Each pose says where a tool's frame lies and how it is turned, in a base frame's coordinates. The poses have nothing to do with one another.
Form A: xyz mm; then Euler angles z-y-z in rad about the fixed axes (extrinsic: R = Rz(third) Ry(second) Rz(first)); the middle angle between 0 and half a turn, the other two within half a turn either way.
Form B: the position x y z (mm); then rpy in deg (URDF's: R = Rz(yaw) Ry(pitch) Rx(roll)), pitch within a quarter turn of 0, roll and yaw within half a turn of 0. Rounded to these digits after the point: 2 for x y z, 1 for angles.
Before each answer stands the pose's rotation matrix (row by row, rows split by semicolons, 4 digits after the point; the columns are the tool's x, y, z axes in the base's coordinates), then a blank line. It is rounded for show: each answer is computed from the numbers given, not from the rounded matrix.
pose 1, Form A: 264.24 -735.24 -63.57 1.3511 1.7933 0.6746
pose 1, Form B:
-0.6471 0.0321 0.7617; 0.7321 0.3047 0.6092; -0.2126 0.9519 -0.2207

264.24 -735.24 -63.57 103.1 12.3 131.5
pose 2, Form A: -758.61 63.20 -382.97 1.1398 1.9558 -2.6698
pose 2, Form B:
0.5527 -0.1141 -0.8255; -0.7380 -0.5272 -0.4212; -0.3872 0.8420 -0.3756

-758.61 63.20 -382.97 114.0 22.8 -53.2
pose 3, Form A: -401.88 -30.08 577.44 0.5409 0.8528 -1.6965
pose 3, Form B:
0.4401 0.8930 -0.0944; -0.6241 0.2286 -0.7472; -0.6456 0.3878 0.6579

-401.88 -30.08 577.44 30.5 40.2 -54.8
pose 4, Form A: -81.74 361.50 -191.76 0.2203 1.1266 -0.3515
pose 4, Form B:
0.4689 0.2478 0.8477; 0.0608 0.9485 -0.3109; -0.8811 0.1973 0.4297

-81.74 361.50 -191.76 24.7 61.8 7.4
